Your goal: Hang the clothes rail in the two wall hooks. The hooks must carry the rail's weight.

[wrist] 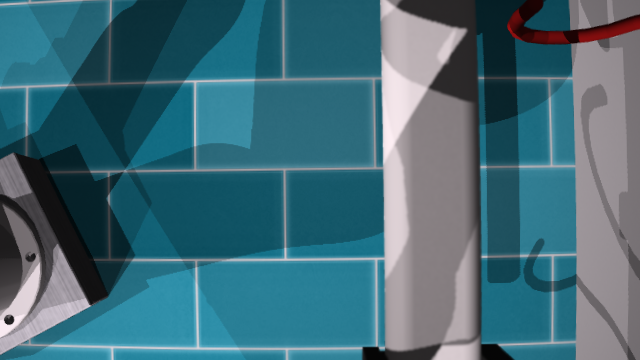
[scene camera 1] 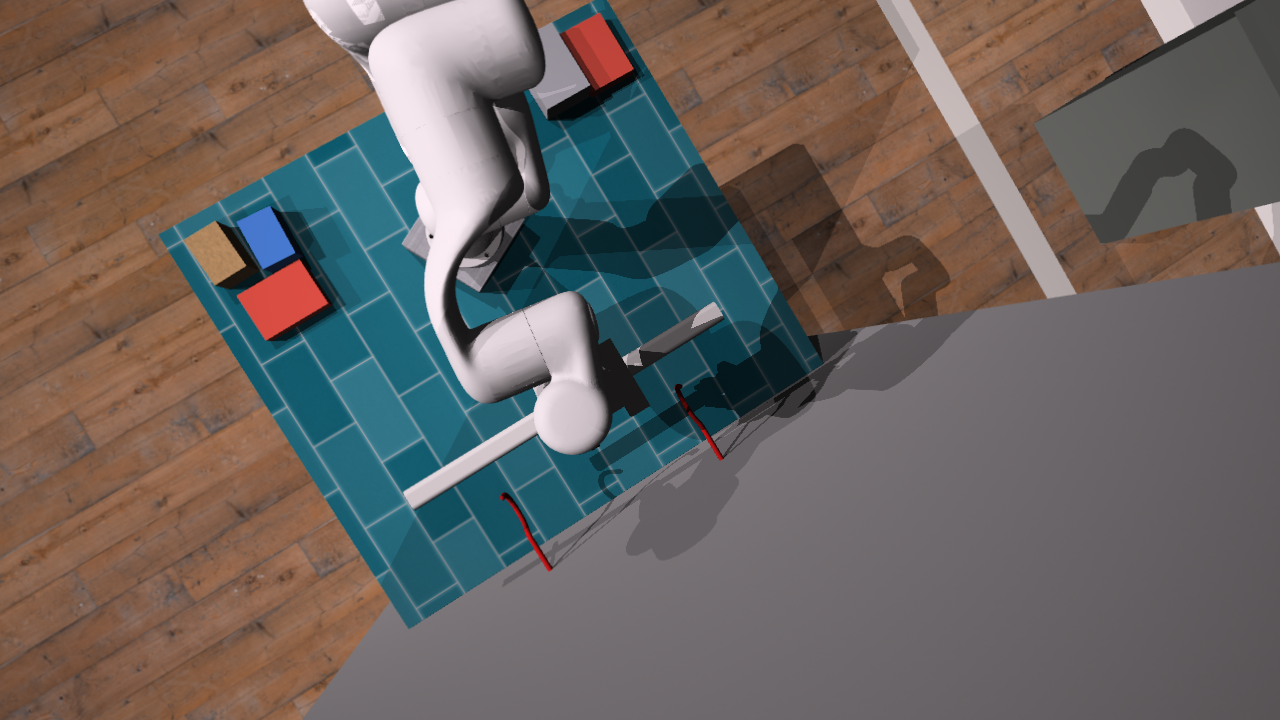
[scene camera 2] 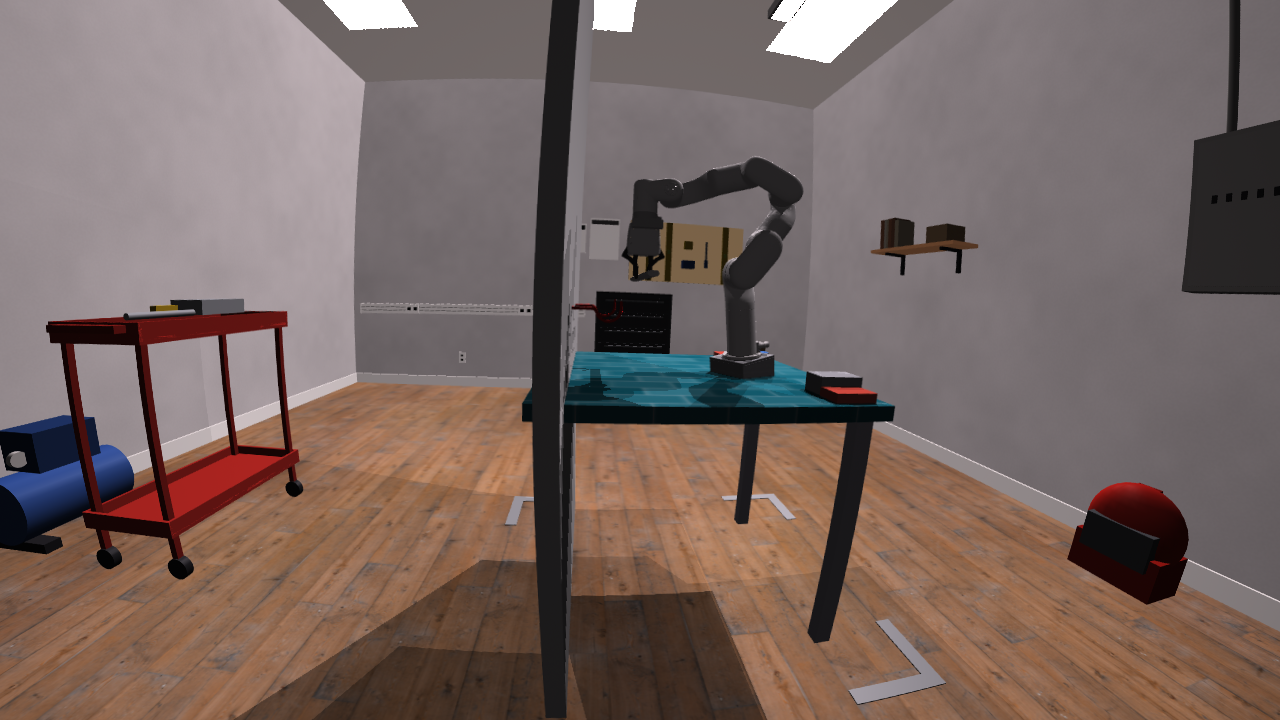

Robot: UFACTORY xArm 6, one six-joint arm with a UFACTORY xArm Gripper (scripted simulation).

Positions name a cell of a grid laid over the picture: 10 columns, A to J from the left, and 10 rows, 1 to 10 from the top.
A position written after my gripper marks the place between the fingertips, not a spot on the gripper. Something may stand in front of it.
In view: my gripper (scene camera 2: F4), a clothes rail (scene camera 1: D7), a red block (scene camera 1: C5) and a grey wall panel (scene camera 1: I7).
The clothes rail also shows in the wrist view (wrist: G3). The grey wall panel also shows in the wrist view (wrist: J2).
